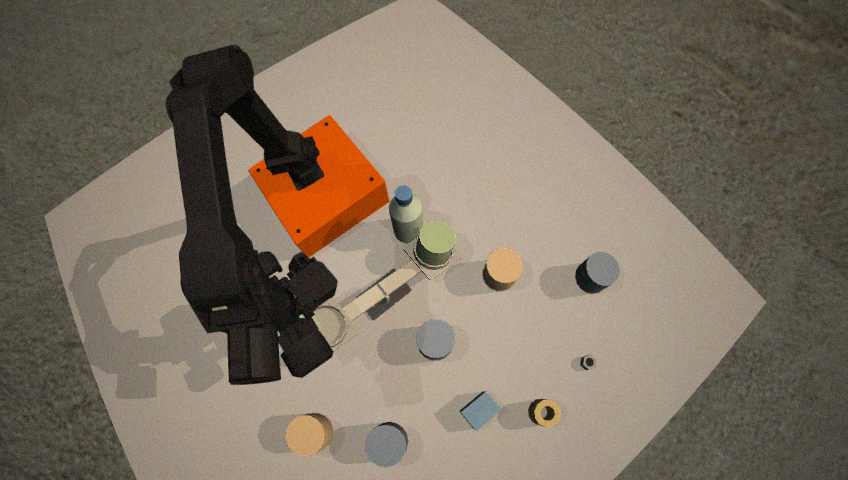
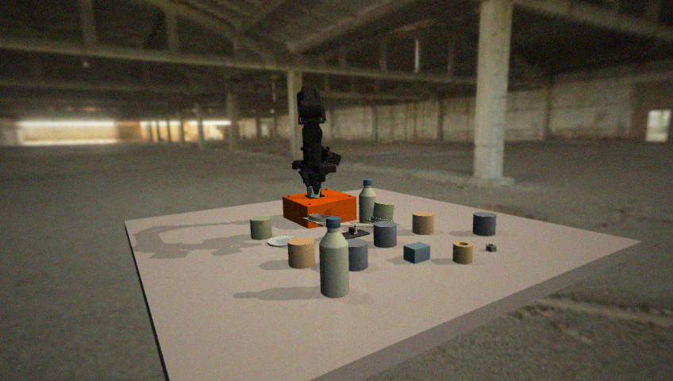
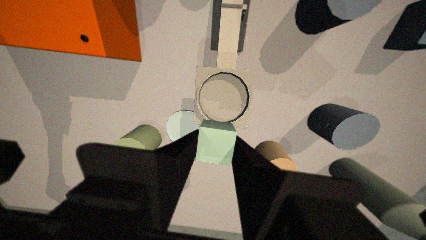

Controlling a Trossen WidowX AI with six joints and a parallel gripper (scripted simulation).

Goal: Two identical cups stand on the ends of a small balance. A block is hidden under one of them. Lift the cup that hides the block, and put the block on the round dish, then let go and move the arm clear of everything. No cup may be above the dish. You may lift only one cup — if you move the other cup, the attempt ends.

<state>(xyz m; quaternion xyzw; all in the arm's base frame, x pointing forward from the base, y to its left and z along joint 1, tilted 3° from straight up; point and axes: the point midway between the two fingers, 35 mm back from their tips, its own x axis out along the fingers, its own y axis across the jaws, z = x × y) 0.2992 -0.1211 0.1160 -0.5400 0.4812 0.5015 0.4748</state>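
My gripper tip is now 160 mm above the pale round dish, 90 mm to the left of it and 60 mm past it. Also, from my gripper tip: pale green block 10 mm above; small nut 410 mm to the left, 320 mm ahead, 150 mm below.
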